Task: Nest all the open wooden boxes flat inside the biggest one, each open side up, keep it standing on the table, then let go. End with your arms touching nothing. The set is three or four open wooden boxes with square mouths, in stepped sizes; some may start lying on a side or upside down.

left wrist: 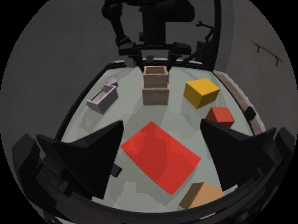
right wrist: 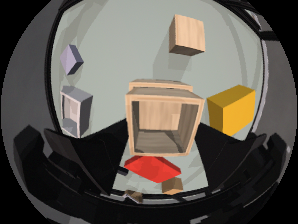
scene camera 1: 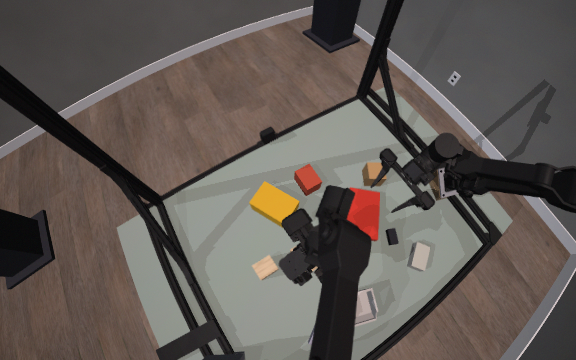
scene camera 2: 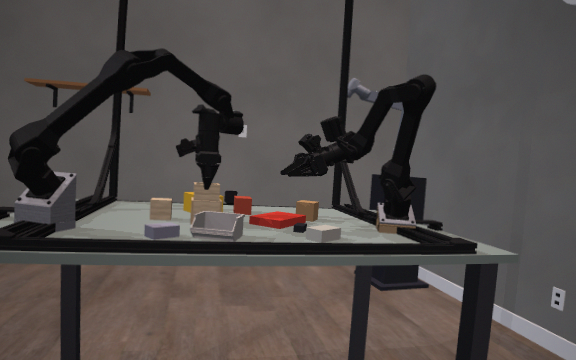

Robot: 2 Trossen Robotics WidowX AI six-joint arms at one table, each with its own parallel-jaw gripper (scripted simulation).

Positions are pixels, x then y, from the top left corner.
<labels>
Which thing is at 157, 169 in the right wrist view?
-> A red slab.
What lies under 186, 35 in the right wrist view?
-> A small wooden box.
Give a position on a red slab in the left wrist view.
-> At 168, 163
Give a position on a tan block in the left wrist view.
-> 198, 194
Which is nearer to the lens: the middle-sized wooden box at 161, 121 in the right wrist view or the yellow block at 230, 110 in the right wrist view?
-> The middle-sized wooden box.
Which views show the red slab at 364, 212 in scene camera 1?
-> The left wrist view, the right wrist view, scene camera 1 and scene camera 2: all of them.
</labels>
